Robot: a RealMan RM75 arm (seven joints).
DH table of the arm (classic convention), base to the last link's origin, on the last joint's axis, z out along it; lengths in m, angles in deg. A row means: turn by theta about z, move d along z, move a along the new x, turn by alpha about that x. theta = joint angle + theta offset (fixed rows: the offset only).
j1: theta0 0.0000; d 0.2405; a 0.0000; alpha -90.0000
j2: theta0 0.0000; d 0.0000; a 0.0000; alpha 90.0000
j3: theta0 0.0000; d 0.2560; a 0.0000; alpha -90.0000
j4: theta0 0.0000; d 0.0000; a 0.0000; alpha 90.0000
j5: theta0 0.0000; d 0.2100; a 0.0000; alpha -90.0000
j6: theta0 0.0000; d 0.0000; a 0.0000; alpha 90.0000
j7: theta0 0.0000; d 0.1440; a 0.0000; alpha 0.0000
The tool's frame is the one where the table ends.
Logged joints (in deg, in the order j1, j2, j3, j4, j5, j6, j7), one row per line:
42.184, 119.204, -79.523, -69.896, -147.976, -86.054, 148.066
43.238, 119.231, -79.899, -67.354, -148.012, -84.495, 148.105
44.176, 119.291, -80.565, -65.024, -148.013, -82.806, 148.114
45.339, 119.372, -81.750, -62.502, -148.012, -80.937, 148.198
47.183, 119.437, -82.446, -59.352, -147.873, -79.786, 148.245
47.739, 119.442, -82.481, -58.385, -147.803, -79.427, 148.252
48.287, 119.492, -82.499, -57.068, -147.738, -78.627, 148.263
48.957, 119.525, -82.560, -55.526, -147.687, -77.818, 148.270
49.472, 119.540, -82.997, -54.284, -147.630, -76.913, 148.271
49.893, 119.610, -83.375, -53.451, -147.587, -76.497, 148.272
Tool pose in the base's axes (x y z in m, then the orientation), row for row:
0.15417, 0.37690, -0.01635, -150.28, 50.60, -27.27
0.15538, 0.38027, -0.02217, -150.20, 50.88, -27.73
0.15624, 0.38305, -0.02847, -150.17, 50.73, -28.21
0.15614, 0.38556, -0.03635, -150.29, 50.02, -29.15
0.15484, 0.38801, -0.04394, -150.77, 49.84, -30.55
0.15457, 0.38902, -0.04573, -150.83, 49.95, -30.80
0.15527, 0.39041, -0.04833, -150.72, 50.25, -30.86
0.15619, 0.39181, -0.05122, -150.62, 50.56, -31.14
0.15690, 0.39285, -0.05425, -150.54, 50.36, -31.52
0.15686, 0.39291, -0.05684, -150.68, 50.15, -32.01
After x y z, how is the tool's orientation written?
As a rotation vector, in degrees.
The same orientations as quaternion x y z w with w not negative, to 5 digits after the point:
-0.92106, 0.31013, -0.16714, 0.16593
-0.92017, 0.31171, -0.16988, 0.16513
-0.91995, 0.31077, -0.17282, 0.16506
-0.92043, 0.30634, -0.17853, 0.16457
-0.92051, 0.30429, -0.18652, 0.15897
-0.92028, 0.30477, -0.18792, 0.15778
-0.91960, 0.30659, -0.18829, 0.15777
-0.91874, 0.30840, -0.18994, 0.15728
-0.91853, 0.30727, -0.19232, 0.15782
-0.91867, 0.30576, -0.19516, 0.15643

